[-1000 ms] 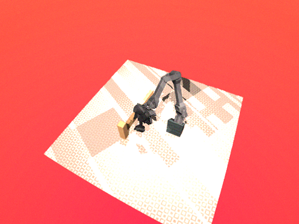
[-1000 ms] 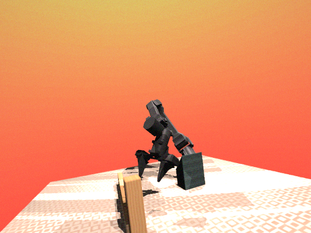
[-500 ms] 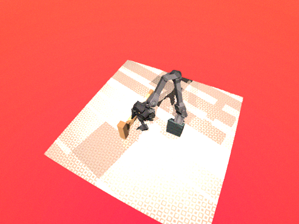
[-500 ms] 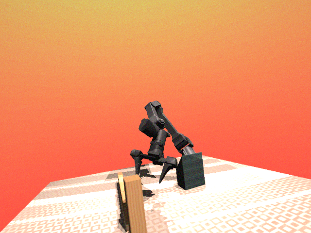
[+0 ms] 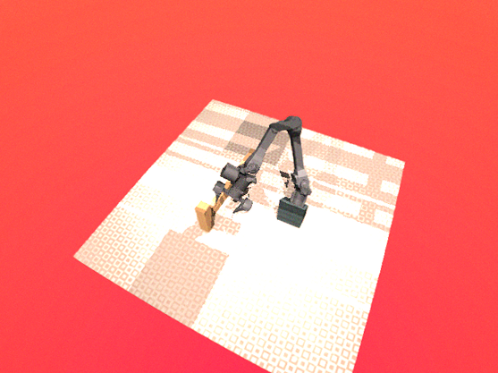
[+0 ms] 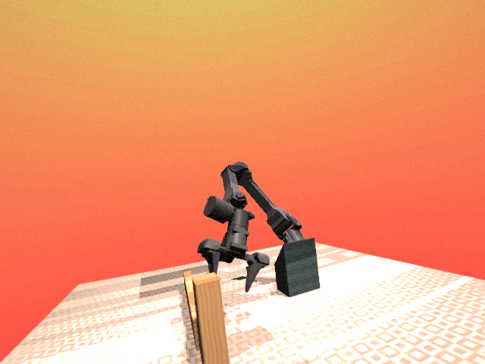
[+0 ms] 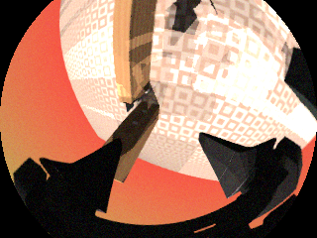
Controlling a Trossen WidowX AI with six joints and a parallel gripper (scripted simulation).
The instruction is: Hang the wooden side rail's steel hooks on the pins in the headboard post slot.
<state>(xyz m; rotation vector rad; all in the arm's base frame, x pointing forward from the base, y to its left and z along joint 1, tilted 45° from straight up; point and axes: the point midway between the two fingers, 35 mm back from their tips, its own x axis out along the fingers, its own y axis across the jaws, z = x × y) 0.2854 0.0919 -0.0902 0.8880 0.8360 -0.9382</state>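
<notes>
Now: gripper tip 7 cm short of the wooden headboard post, 6 cm to the right of it and 3 cm above it.
</notes>
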